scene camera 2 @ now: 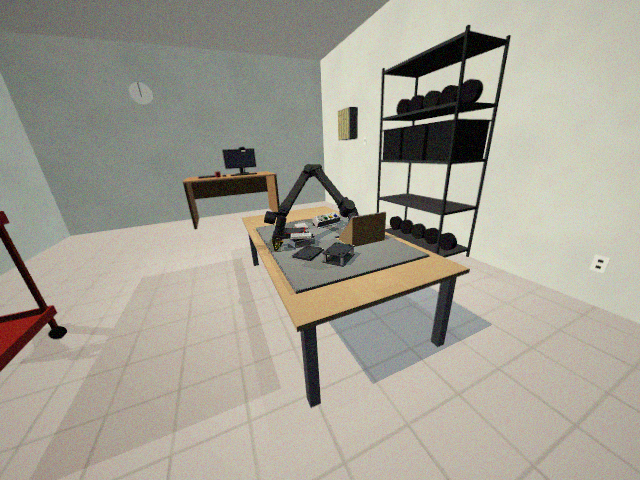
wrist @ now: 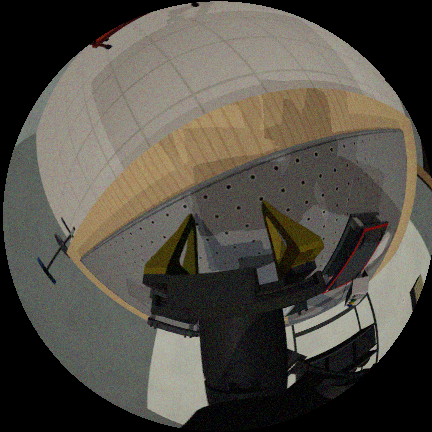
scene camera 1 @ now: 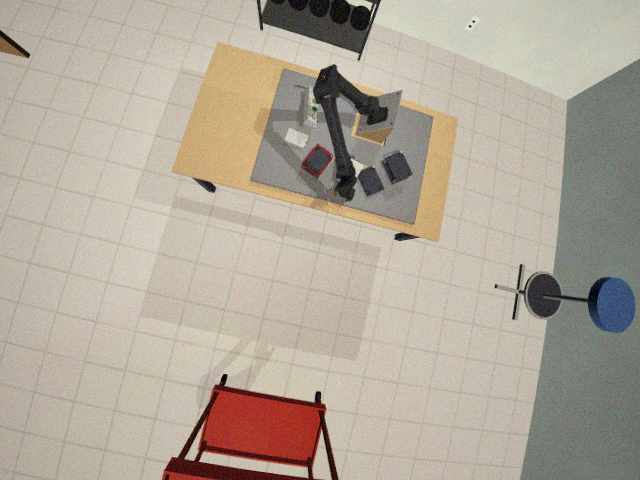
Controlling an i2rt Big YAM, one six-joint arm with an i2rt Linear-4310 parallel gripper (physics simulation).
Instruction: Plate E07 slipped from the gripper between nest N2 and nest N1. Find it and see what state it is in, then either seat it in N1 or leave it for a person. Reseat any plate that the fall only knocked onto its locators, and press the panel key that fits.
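Places are measured from the arm's base along level axes (x back, y left, z down), in centimetres.
Pixels of known places: gripper, between the fingertips: (scene camera 2: pixel 275 249) (wrist: pixel 227 210) (scene camera 1: pixel 340 198); arm's base, origin of its link: (scene camera 2: pixel 357 224) (scene camera 1: pixel 378 117).
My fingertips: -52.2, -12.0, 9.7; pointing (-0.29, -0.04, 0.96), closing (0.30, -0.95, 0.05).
Observation:
Ahead of a thing's pixels: the offset from my fingertips to its middle, as dx, dy, dz. "*": to the spot under its first point. Level surfaces: height alone.
My gripper (scene camera 1: pixel 342 195) (scene camera 2: pixel 277 244) (wrist: pixel 227 210) points down over the front edge of the mat, its yellow fingers partly open with nothing between them. A dark block with a red outline @(+18.8, -18.5, -1.8) (scene camera 1: pixel 316 160) (wrist: pixel 357 255) is beside it, to the right in the wrist view. A flat dark piece @(* +15.2, +16.2, -1.0) (scene camera 1: pixel 370 180) (scene camera 2: pixel 308 252) lies on the other side of the gripper, next to a raised dark plate on posts @(* +26.3, +30.4, -5.5) (scene camera 1: pixel 397 166) (scene camera 2: pixel 338 248). A white-topped piece @(+16.2, +2.7, -6.3) (scene camera 1: pixel 357 165) (scene camera 2: pixel 301 235) is partly hidden by the arm. The key panel @(+51.4, -29.1, -3.7) (scene camera 1: pixel 312 109) (scene camera 2: pixel 326 220) is near the arm's base. I cannot read E07, N1 or N2.
A slanted board on a wooden wedge (scene camera 1: pixel 373 136) (scene camera 2: pixel 369 228) stands at the back of the grey mat @(dz +0.2) (scene camera 1: pixel 268 165) (scene camera 2: pixel 382 255). A white sheet @(+31.0, -33.8, -0.3) (scene camera 1: pixel 296 137) lies near the key panel. The wooden table @(dz +1.8) (scene camera 1: pixel 217 103) extends beyond the mat.

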